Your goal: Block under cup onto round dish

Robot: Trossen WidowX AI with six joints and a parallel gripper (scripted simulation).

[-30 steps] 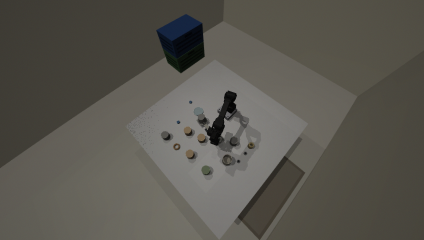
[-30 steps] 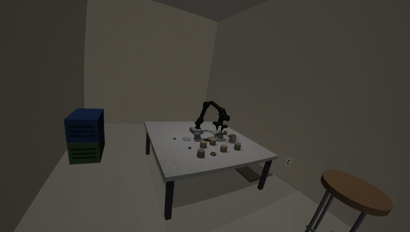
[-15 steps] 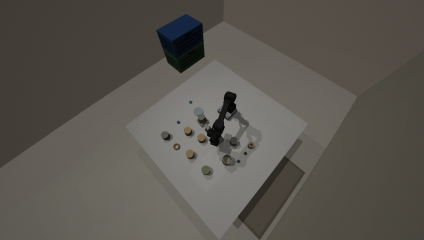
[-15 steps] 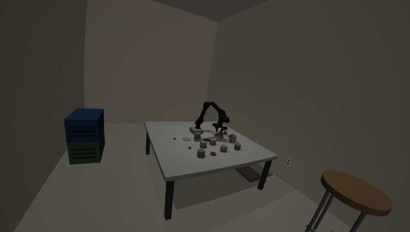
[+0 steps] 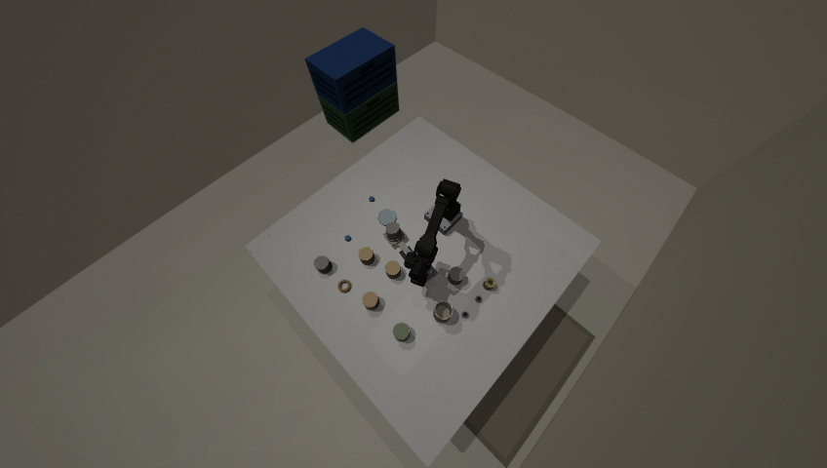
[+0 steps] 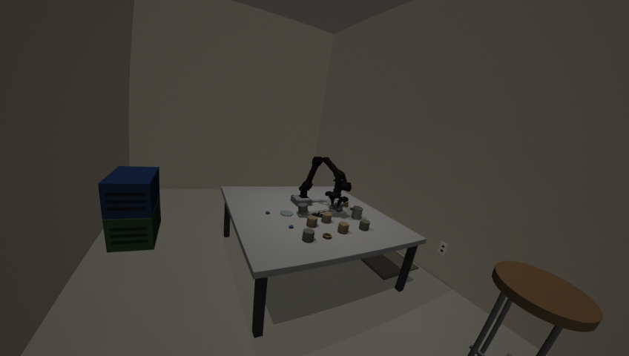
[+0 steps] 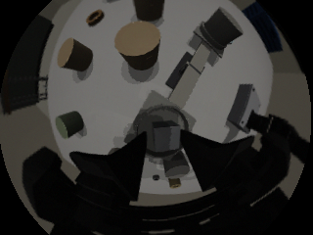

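Right now the balance is 120 mm to the right of my gripper tip, 60 mm below it and 30 mm behind it.
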